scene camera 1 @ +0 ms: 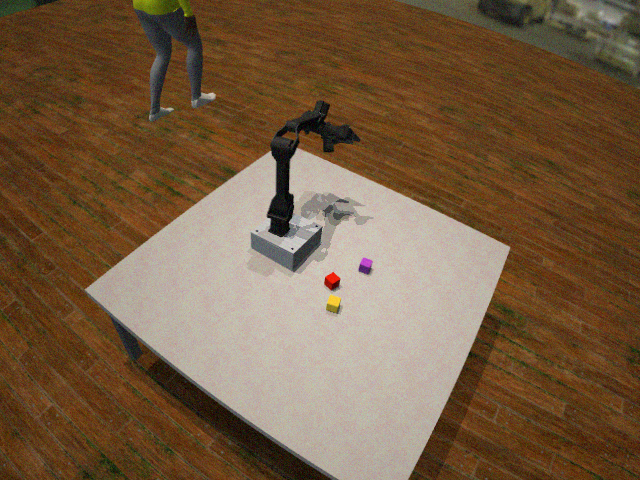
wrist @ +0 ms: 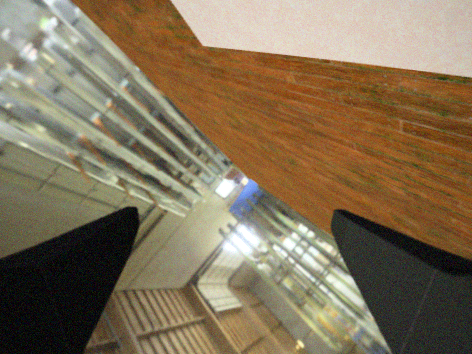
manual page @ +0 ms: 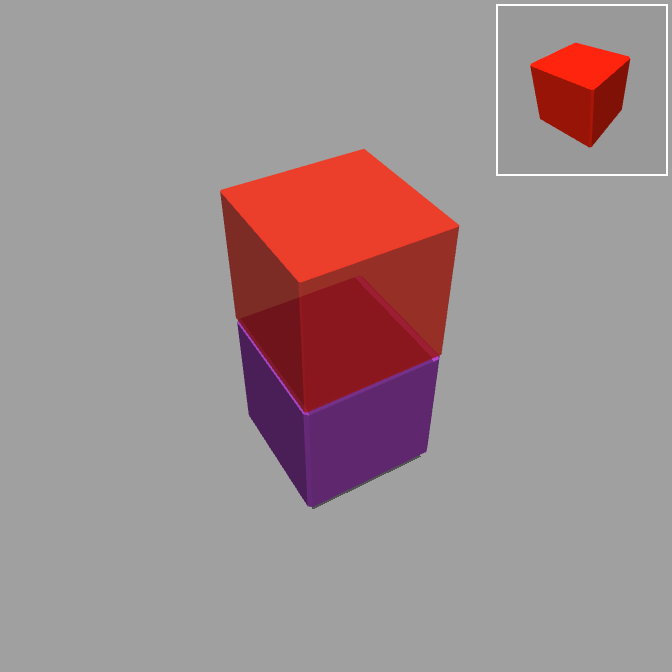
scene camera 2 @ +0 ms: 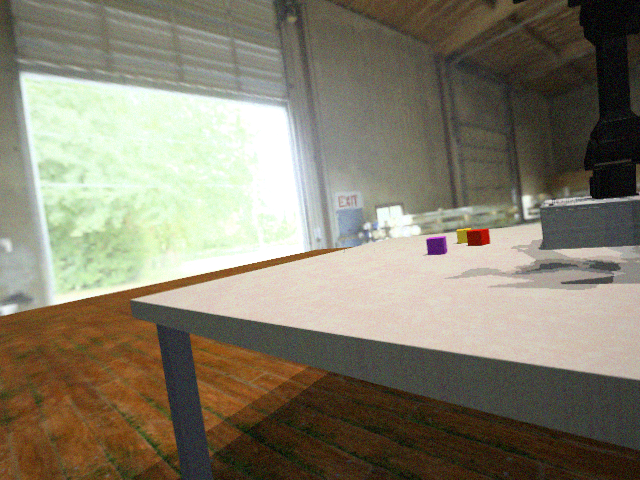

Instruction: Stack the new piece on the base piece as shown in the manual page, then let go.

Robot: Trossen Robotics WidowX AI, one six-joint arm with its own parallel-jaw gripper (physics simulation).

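Frame: origin at the arm's base, x left, y back, z up, level; millimetres.
Seen in the pictures: gripper, fingertip midpoint: (scene camera 1: 356, 142) (wrist: 237, 217) (scene camera 2: 538, 0); arm's base, link origin: (scene camera 1: 279, 230) (scene camera 2: 614, 196).
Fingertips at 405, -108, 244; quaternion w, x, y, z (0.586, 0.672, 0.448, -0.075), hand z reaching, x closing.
Offsets run from my fingertips to a thing's top centre, as dx, dy, dz. Level surfaces: height alone.
A red cube @(-467, -167, -291) (scene camera 1: 332, 281) (scene camera 2: 478, 237) lies on the table in front of the arm's base. A yellow cube @(-558, -219, -291) (scene camera 1: 333, 303) (scene camera 2: 462, 236) lies close to it, apart from it in scene camera 1 and partly hidden behind it in scene camera 2. A purple cube @(-324, -241, -291) (scene camera 1: 366, 265) (scene camera 2: 436, 245) lies a little away from both. Which cube is the new piece and which the base piece, I cannot tell. My gripper (scene camera 1: 356, 138) (wrist: 237, 217) is open and empty, high above the table and away from the cubes. No cube shows in the wrist view.
The pale table @(dz -332) (scene camera 1: 232, 330) (scene camera 2: 310, 299) (wrist: 350, 30) carries the grey base block (scene camera 1: 281, 248) (scene camera 2: 584, 224) of the arm. A table corner shows at the top of the wrist view. A person (scene camera 1: 168, 46) in grey leggings stands on the wooden floor (scene camera 1: 77, 180) beyond the table.
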